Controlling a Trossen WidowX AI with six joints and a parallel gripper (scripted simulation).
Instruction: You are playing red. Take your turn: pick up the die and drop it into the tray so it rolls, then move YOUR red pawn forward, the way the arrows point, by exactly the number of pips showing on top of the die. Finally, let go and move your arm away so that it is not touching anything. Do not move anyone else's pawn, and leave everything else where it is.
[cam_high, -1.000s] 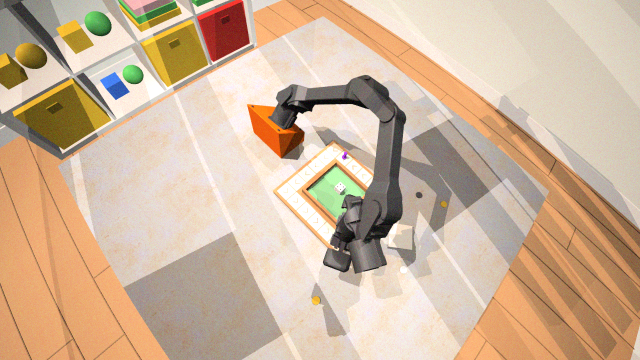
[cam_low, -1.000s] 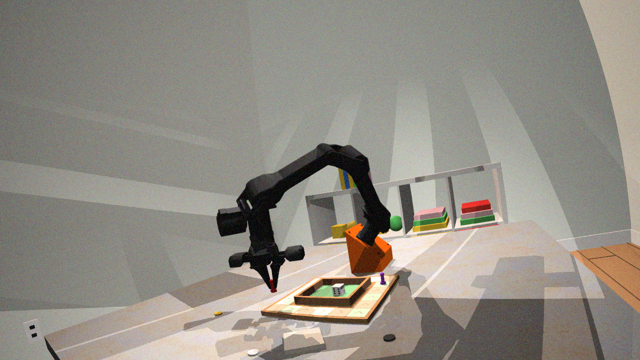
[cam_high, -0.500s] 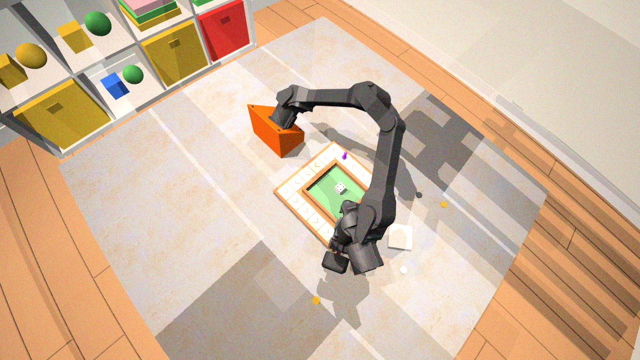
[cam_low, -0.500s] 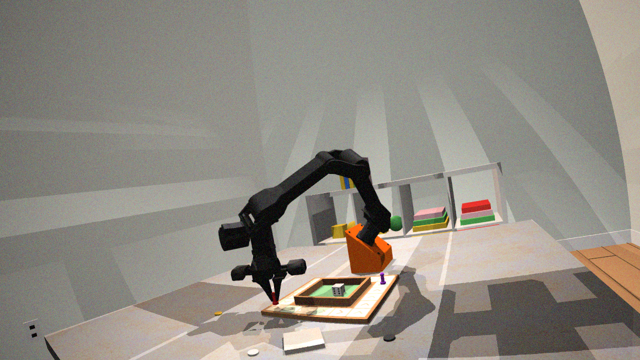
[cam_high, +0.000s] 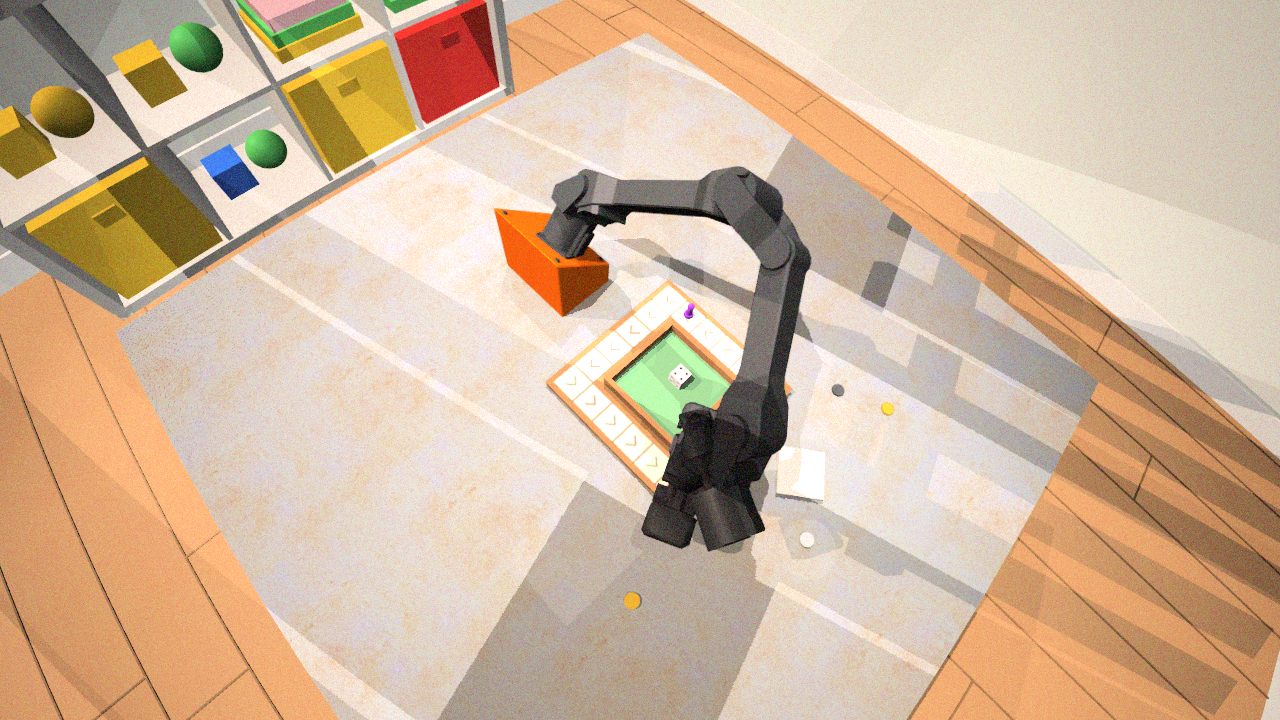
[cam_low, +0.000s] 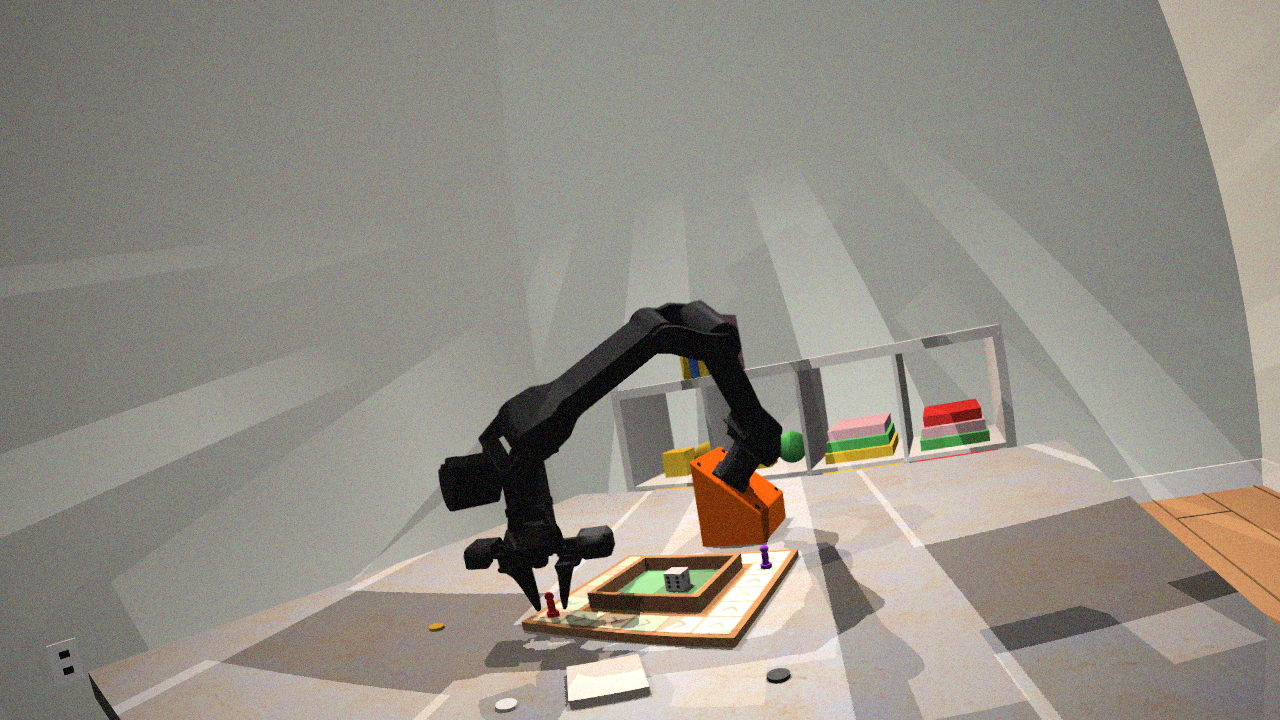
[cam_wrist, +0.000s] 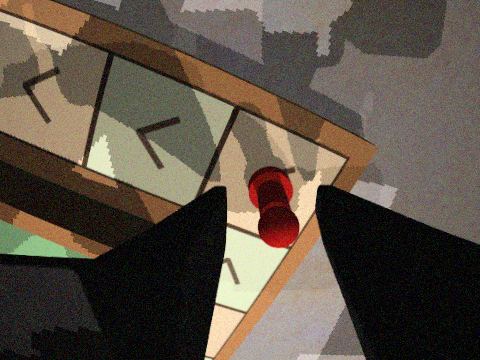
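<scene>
Right now my gripper tip is 1 cm below the red pawn. The rest, counted from my gripper tip: white die: 9 cm behind, 14 cm to the left, 1 cm above; white card: 15 cm ahead, 14 cm to the left, 2 cm below; green tray: 10 cm behind, 13 cm to the left, 1 cm below.
</scene>
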